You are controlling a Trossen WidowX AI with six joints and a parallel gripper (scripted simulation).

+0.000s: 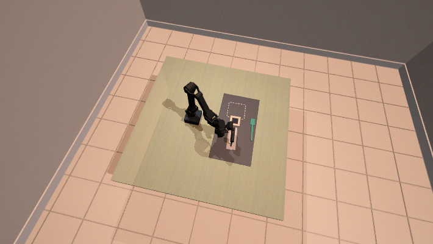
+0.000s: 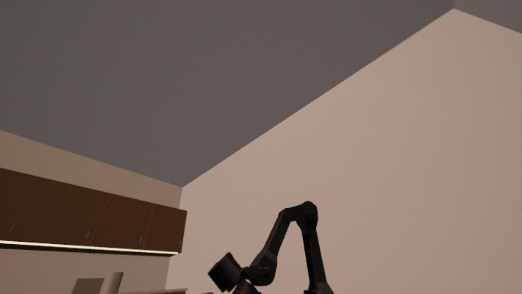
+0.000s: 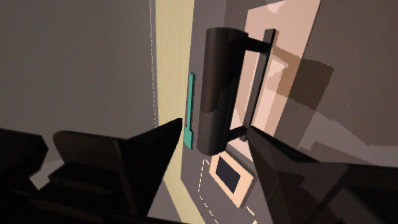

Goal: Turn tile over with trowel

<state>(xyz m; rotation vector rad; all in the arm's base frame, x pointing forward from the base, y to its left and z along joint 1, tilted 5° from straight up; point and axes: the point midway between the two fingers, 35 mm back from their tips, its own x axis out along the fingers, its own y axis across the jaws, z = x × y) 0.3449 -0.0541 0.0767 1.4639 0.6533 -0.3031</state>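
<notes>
Right now the dark mat is 2 cm ahead of my gripper tip, 10 cm to the left of it and 11 cm below it. Round my gripper tip: tile (15 cm to the left, 8 cm below); then teal flat tool (15 cm ahead, 14 cm to the left, 8 cm below).
</notes>
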